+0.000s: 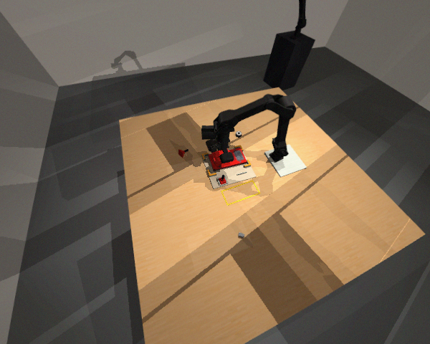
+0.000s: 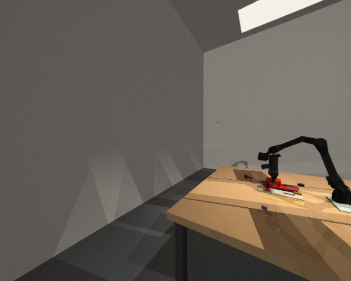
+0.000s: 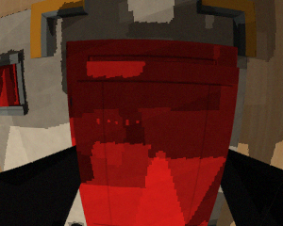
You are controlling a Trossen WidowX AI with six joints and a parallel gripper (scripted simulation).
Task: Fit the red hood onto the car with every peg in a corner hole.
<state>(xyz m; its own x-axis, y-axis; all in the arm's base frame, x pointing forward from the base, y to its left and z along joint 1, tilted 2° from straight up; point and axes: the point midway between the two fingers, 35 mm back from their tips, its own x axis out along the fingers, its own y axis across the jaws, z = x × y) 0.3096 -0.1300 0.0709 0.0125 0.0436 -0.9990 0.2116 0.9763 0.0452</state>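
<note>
Now: the grey jig 2 cm behind my gripper tip, 3 cm to the left of it and 4 cm below it. The rest, counted from my gripper tip: small wheel 21 cm behind, 13 cm to the right, 4 cm below; then red hood 1 cm above.
</note>
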